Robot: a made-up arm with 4 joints.
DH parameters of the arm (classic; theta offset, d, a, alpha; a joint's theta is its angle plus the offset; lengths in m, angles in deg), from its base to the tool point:
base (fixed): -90 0.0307 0 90
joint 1: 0 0.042 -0.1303 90
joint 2: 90 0.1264 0.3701 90
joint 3: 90 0.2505 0.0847 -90
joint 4: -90 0.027 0.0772 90
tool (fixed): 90 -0.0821 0 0
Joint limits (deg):
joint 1: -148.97..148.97
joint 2: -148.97..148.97
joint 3: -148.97..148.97
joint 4: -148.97..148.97
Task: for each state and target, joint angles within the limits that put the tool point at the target. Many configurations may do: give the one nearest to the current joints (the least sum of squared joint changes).
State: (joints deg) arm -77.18 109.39 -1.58 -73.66
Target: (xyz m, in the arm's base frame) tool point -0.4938 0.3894 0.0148
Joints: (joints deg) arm -26.33 71.35 -1.83 -59.57
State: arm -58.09 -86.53 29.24 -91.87
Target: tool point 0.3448 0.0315 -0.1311
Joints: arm -62.62 -105.17 25.57 -107.59
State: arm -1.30 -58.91 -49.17 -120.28
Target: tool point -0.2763 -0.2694 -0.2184
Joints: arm -16.22 -20.45 -58.58 -77.08
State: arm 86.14 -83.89 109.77 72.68
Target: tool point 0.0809 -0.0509 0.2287
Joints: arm 63.16 -74.54 145.38 66.28
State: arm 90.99 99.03 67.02 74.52
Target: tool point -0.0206 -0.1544 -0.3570
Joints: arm 93.02 134.47 78.12 88.55
